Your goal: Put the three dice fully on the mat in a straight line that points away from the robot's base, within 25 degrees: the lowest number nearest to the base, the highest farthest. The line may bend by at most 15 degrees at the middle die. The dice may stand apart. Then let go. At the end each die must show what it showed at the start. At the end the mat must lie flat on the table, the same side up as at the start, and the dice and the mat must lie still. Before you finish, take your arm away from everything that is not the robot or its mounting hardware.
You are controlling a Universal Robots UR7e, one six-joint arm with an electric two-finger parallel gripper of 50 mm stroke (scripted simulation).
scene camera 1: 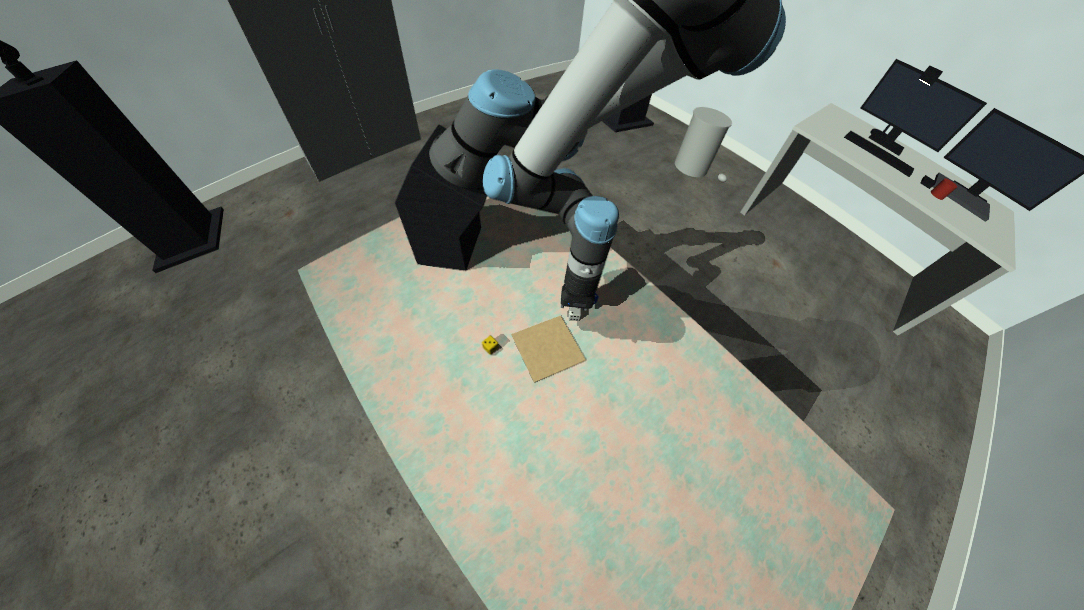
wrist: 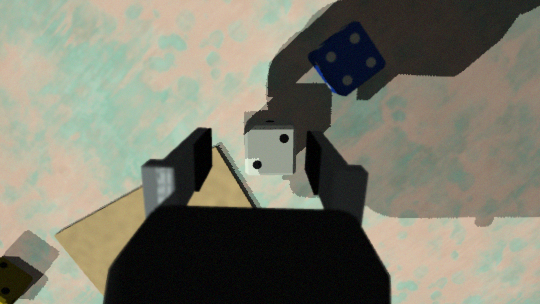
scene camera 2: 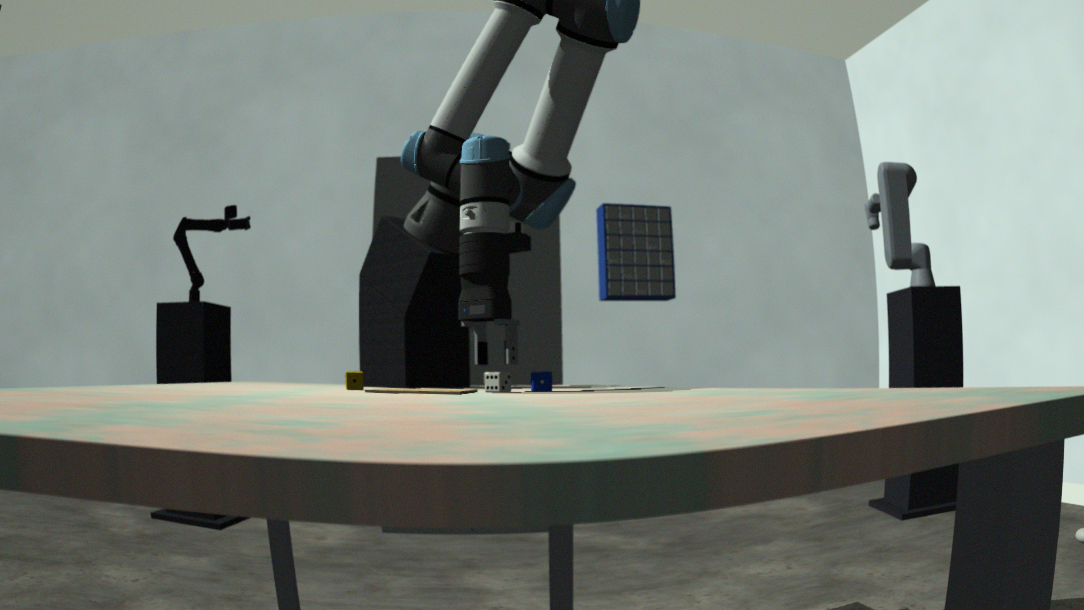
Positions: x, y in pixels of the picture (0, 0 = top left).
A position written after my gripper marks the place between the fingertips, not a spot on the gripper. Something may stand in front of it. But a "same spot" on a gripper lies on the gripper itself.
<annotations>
my gripper: scene camera 1 573, 305; wrist; scene camera 2
same spot on my gripper: (scene camera 2: 511, 343) = (wrist: 319, 176)
</annotations>
